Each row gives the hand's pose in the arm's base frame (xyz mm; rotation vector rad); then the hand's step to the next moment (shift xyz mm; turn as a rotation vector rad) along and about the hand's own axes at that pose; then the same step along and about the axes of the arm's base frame.
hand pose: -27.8 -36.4 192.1 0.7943 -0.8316 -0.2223
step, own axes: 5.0 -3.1 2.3 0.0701 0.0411 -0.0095
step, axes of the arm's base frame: 2.0 -5.8 1.6 0.0490 0.0009 0.0655
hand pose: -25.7 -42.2 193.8 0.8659 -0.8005 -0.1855
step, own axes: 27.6 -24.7 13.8 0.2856 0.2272 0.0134
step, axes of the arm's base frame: 13.8 -37.0 2.2 0.1538 0.0110 0.3310
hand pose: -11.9 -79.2 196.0 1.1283 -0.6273 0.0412
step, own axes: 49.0 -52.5 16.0 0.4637 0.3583 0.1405
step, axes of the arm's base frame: 51.2 -50.6 -15.2 0.2003 -0.0879 0.5615
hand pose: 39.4 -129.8 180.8 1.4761 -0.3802 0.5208
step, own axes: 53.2 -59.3 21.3 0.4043 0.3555 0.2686
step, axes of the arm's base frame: 78.4 -17.0 -19.2 0.1615 -0.2212 0.5357
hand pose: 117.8 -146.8 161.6 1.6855 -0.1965 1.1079
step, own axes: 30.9 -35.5 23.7 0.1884 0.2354 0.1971
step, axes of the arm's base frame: 52.2 7.2 -1.1 0.0738 -0.1921 0.2957
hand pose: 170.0 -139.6 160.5 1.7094 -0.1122 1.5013
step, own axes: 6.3 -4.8 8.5 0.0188 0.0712 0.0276
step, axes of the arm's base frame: 11.1 0.6 3.5 -0.0133 -0.0549 0.0547
